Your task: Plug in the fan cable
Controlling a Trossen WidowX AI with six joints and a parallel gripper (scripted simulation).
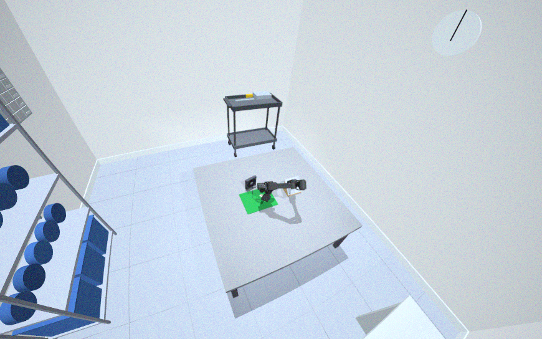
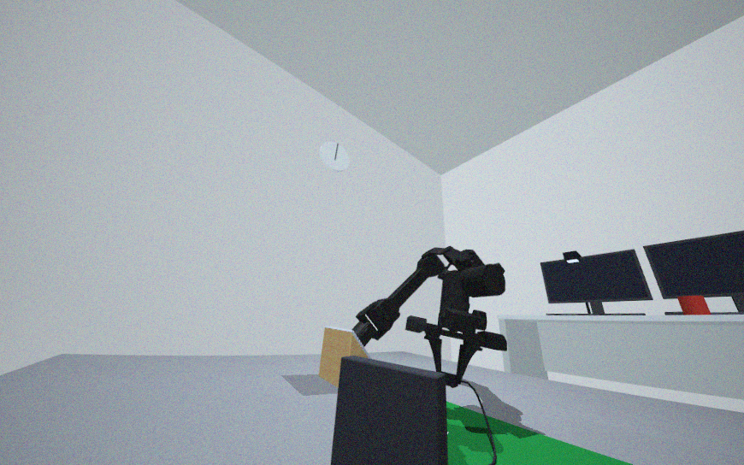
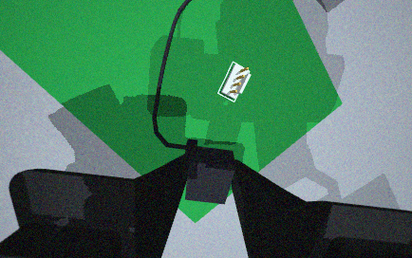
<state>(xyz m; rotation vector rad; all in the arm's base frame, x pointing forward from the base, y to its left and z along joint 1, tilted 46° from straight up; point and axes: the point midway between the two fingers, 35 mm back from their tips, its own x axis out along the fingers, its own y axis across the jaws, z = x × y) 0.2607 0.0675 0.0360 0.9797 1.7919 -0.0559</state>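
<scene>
The green board lies 7 cm ahead of my gripper tip, 4 cm to the right of it and 8 cm below it. Round my gripper tip: black fan: 9 cm ahead, 20 cm to the right; dark plug: 1 cm behind, 1 cm to the left.
</scene>
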